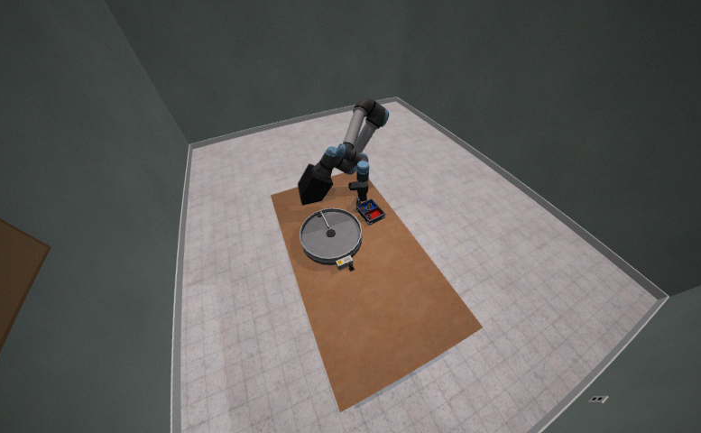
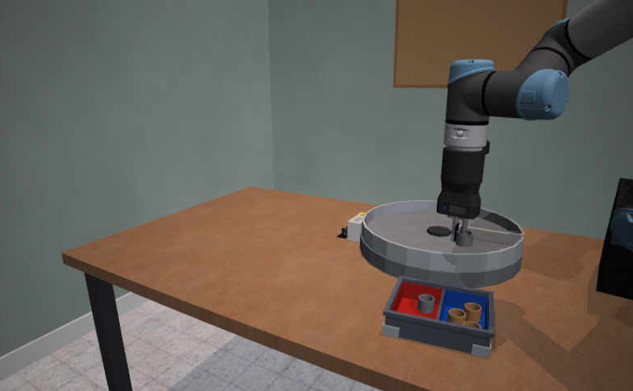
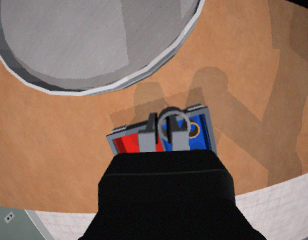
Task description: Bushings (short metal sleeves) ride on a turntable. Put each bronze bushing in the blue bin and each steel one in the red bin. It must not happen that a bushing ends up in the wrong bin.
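My hand is 13 cm above the bin, 10 cm to the right of it and 1 cm past it. Round my hand: grey turntable (24 cm to the right, 13 cm ahead, 10 cm below).
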